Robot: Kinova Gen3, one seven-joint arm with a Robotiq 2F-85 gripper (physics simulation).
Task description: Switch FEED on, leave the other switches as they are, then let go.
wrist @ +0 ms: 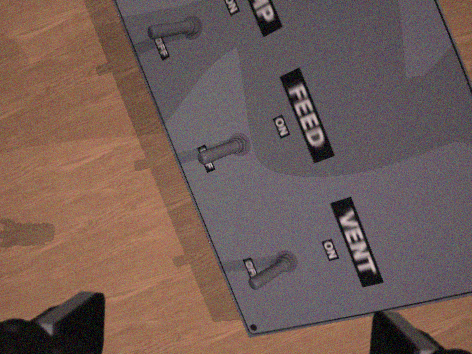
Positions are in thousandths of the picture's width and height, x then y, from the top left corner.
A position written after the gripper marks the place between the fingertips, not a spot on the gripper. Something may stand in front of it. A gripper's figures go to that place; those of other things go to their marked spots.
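A grey panel (736, 482) stands 41 cm from the lens, while the gripper (501, 942) is 15 cm from the lens.
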